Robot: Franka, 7 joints.
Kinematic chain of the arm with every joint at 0, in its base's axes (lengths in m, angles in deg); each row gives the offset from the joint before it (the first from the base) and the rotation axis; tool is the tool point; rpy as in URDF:
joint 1: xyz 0 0 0.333 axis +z
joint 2: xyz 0 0 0 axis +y
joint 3: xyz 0 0 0.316 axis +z
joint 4: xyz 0.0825 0 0 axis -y
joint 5: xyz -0.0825 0 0.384 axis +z
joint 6: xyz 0 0 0 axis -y
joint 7: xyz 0.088 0 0 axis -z
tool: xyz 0 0 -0.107 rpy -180 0 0
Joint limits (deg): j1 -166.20..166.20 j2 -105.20..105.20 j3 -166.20..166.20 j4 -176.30..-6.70 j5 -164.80..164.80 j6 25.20..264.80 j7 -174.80..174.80
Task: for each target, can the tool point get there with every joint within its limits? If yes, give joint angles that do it. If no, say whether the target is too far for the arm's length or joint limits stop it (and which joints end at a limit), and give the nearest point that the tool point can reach.
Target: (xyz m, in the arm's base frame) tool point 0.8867 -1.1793 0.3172
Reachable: no: too far | nearest point 0.5155 -0.6857 0.3238 | short by 0.618 m
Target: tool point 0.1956 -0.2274 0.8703
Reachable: yes | joints 48.87 -66.80 -43.20 -113.34 -68.51 199.27 54.78
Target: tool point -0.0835 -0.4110 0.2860
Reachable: yes | joints 6.33 3.92 -120.44 -150.18 98.81 96.81 105.99
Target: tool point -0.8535 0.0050 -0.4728
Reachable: no: too far | nearest point -0.6368 0.0037 -0.2239 | short by 0.330 m
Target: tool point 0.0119 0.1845 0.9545
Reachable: yes | joints 68.77 -49.34 13.44 -104.83 88.36 176.94 -9.12
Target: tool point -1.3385 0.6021 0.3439
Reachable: no: too far | nearest point -0.7824 0.3519 0.3394 | short by 0.610 m
